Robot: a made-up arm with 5 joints. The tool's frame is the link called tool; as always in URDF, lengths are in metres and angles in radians.
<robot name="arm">
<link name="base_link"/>
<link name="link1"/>
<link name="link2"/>
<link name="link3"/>
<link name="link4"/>
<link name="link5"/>
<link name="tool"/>
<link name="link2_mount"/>
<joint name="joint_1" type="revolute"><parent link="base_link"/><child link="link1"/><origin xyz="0.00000 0.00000 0.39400"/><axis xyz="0 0 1"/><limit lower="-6.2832" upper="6.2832"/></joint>
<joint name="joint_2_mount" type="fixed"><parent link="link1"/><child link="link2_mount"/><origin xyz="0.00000 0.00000 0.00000"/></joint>
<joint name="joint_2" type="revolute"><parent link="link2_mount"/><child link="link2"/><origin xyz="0.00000 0.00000 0.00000" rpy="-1.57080 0.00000 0.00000"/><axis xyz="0 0 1"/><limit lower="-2.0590" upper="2.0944"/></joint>
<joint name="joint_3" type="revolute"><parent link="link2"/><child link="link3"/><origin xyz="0.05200 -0.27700 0.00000"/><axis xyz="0 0 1"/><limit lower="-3.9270" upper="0.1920"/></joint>
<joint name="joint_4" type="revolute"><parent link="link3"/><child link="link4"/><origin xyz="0.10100 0.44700 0.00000"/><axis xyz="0 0 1"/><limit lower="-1.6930" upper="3.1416"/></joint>
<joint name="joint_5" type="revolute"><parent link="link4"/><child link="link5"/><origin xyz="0.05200 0.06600 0.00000" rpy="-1.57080 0.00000 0.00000"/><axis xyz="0 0 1"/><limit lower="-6.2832" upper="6.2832"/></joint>
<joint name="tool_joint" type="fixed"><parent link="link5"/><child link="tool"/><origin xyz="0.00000 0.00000 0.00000"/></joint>
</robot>
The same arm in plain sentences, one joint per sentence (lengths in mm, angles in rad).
The arm has five revolute joints in a row. What follows holds with every joint at zero, and every direction is one of the base frame's.
The first joint lies 394 mm along +z from the base frame's origin and turns about +z, from -6.2832 to 6.2832 rad.
The second joint lies at the same point as the first joint and turns about +y, from -2.059 to 2.0944 rad.
The third joint lies 52 mm along +x and 277 mm along +z from the second joint and turns about +y, from -3.927 to 0.192 rad.
The fourth joint lies 101 mm along +x and 447 mm along -z from the third joint and turns about +y, from -1.693 to 3.1416 rad.
The fifth joint lies 52 mm along +x and 66 mm along -z from the fourth joint and turns about -z, from -6.2832 to 6.2832 rad.
The tool frame, which is the frame that the pose is given for, lies at the same point as the fifth joint; its axes are the base frame's turned by roll 3.1416, pitch 0 and yaw 0 rad (as in URDF: about the fixed x, then y, then z).

